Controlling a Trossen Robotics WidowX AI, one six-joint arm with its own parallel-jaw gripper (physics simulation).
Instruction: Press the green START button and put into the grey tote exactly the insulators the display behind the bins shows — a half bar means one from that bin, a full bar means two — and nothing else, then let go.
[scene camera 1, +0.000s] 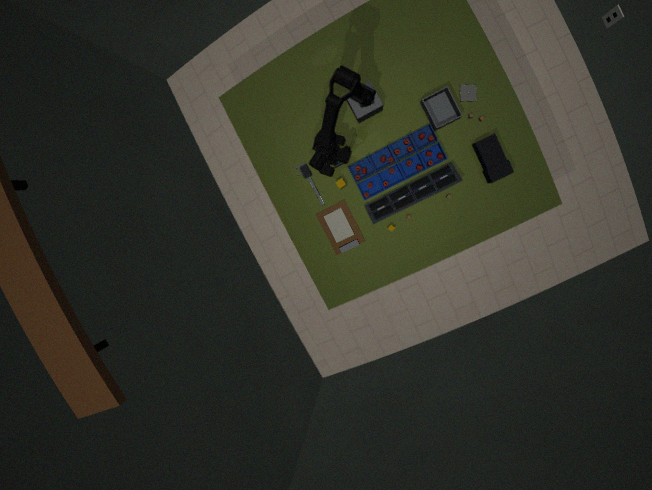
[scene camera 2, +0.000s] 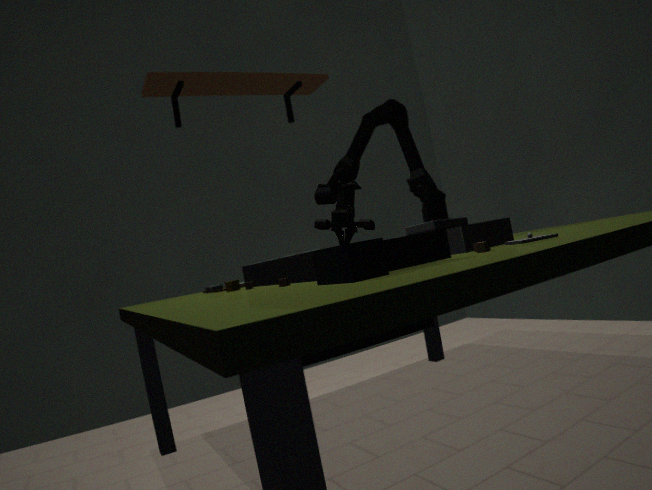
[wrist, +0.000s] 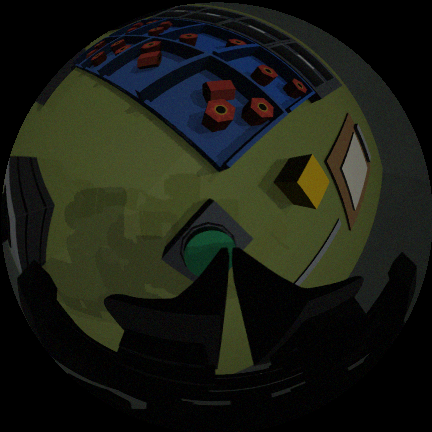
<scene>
The gripper is shut, with nothing in its grasp. Also in view: a green START button and a black box.
The gripper shows as well in the wrist view.
</scene>
